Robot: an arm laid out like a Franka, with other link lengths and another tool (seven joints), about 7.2 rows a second.
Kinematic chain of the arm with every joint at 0, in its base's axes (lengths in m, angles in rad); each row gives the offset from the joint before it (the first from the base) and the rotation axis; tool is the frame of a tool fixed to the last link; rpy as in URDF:
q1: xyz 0 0 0.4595 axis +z
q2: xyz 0 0 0 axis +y
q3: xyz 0 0 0.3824 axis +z
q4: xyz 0.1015 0 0 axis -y
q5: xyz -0.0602 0 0.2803 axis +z
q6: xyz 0 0 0 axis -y
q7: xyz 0.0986 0 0 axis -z
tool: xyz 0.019 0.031 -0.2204 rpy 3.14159 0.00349 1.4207
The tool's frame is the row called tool.
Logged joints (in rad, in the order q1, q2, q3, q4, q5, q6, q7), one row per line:
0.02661, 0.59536, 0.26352, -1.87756, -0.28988, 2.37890, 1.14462
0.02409, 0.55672, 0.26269, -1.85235, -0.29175, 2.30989, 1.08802
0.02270, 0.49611, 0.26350, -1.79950, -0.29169, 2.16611, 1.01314
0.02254, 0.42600, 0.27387, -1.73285, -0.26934, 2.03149, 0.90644
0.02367, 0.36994, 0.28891, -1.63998, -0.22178, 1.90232, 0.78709
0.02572, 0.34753, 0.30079, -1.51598, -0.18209, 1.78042, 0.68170
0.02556, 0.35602, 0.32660, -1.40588, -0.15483, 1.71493, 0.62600
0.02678, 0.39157, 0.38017, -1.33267, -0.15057, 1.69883, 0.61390
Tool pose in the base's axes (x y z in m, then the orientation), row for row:
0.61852, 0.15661, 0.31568, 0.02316, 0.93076, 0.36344, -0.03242
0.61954, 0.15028, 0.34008, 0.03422, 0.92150, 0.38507, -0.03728
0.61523, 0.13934, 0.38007, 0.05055, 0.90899, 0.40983, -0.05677
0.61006, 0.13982, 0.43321, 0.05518, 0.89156, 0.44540, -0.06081
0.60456, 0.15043, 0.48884, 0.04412, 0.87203, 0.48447, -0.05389
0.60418, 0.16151, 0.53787, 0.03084, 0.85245, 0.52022, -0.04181
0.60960, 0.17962, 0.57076, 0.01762, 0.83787, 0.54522, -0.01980
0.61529, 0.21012, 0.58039, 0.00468, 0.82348, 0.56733, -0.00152
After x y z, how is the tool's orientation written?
As a quaternion, w x y z.
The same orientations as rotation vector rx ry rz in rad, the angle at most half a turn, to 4 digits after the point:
2.8817, 1.1253, -0.1004
2.8336, 1.1841, -0.1146
2.7673, 1.2477, -0.1728
2.7066, 1.3521, -0.1846
2.6652, 1.4807, -0.1647
2.6267, 1.6030, -0.1288
2.6031, 1.6939, -0.0615
2.5794, 1.7770, -0.0048

